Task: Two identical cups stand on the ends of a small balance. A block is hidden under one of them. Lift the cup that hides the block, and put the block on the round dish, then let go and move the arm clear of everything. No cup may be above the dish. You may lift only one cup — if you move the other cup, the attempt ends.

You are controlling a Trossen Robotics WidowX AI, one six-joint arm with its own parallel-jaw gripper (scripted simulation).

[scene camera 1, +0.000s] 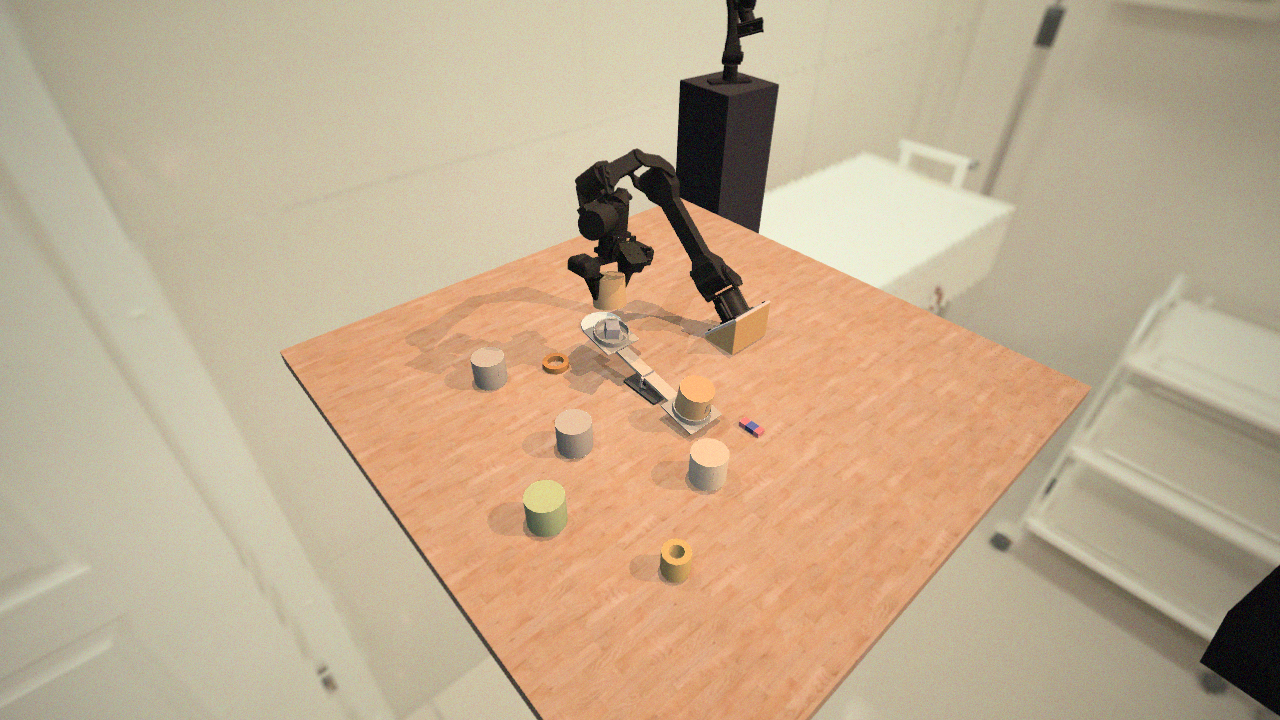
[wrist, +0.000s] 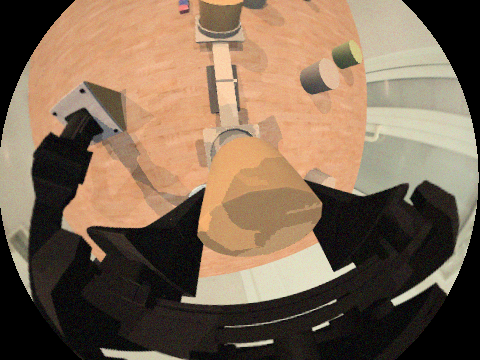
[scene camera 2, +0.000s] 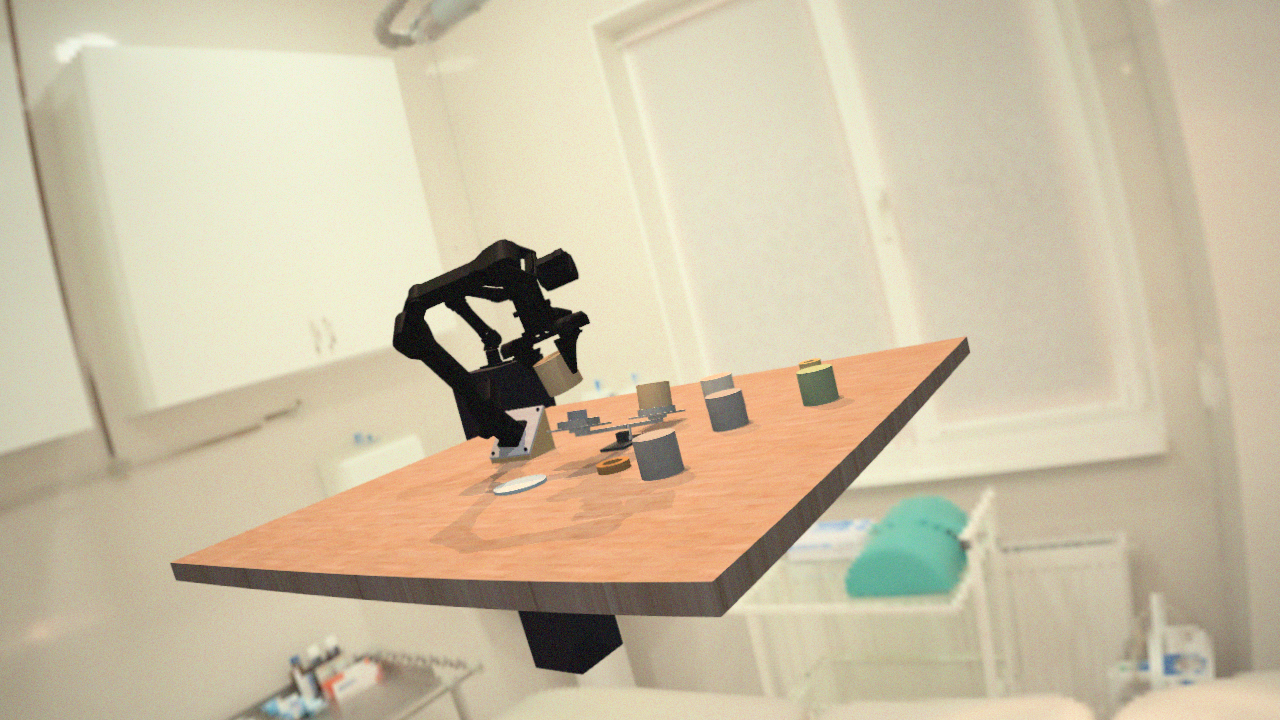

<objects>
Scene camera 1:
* my gripper: 608,295
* tan cup: 612,290, held by my gripper
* tan cup: 695,395
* yellow hollow cylinder: 676,555
</objects>
